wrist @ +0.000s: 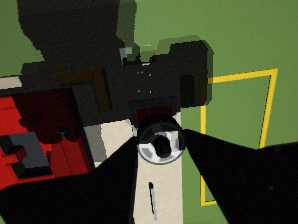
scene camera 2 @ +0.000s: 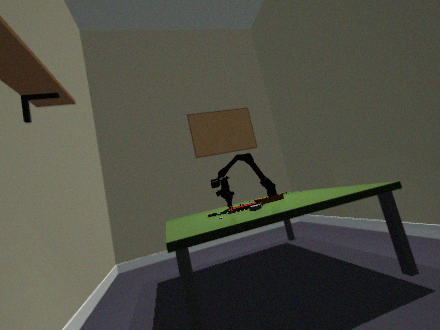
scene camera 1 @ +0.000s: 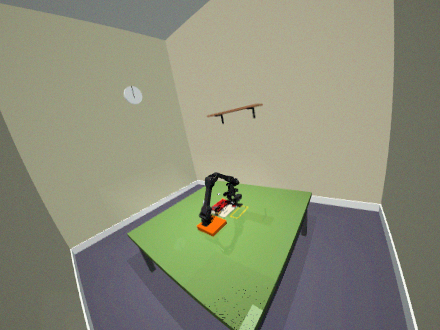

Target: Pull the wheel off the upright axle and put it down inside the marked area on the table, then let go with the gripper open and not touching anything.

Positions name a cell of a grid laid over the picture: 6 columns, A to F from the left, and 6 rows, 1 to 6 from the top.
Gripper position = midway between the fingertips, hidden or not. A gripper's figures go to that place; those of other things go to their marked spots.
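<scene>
I see my gripper (wrist: D4), which is 0.12 m from the lens. A grey task board (wrist: C3) is here too, and the board is 0.13 m from the lens.
</scene>
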